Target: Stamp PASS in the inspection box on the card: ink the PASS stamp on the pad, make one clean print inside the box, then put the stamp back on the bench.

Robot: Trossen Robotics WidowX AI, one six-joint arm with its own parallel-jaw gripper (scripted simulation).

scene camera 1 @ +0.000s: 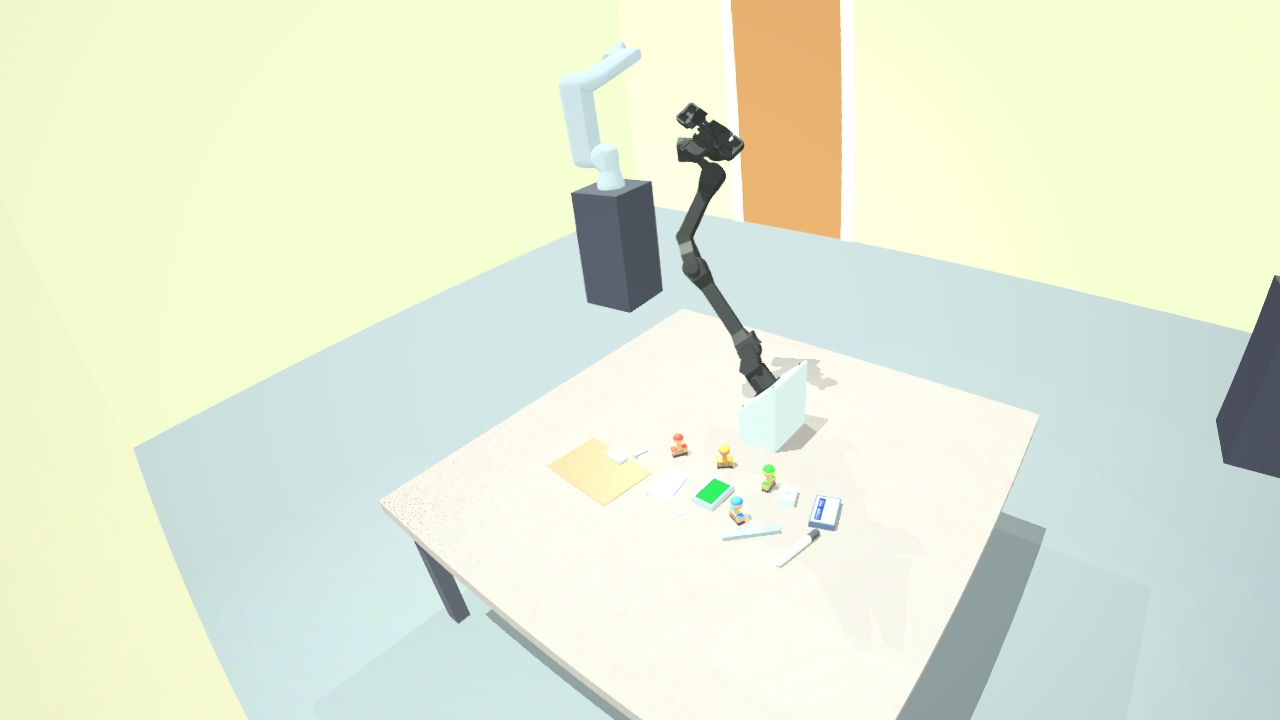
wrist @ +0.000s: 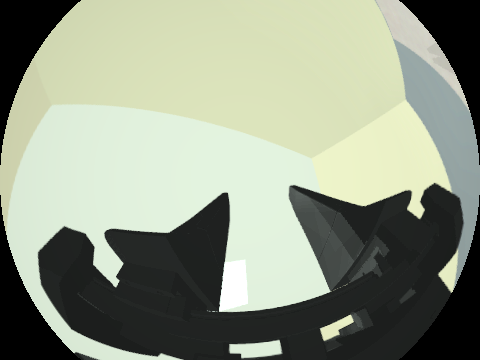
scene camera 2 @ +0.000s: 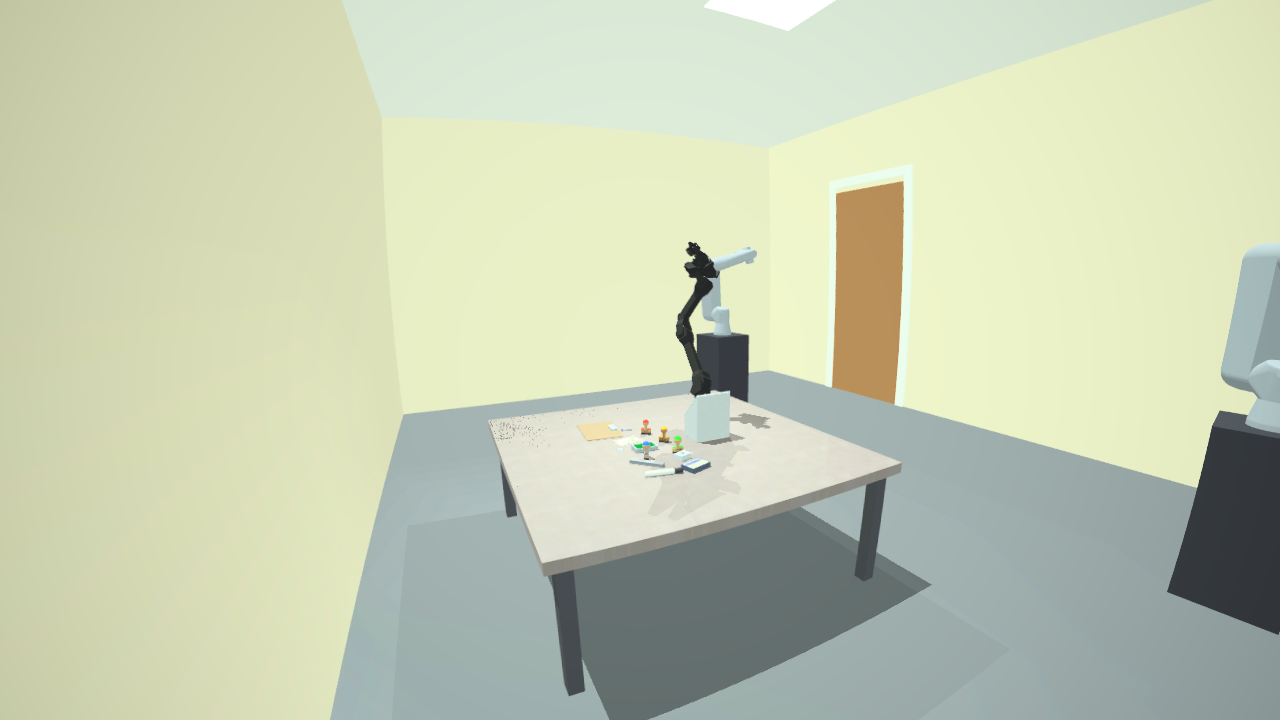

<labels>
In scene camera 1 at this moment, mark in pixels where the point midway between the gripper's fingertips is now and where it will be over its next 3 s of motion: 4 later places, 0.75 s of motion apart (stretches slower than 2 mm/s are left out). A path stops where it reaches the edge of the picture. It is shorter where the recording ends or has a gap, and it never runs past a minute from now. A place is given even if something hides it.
My gripper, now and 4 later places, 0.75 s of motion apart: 704, 114; 789, 165; 802, 367; 769, 455; 769, 464
</labels>
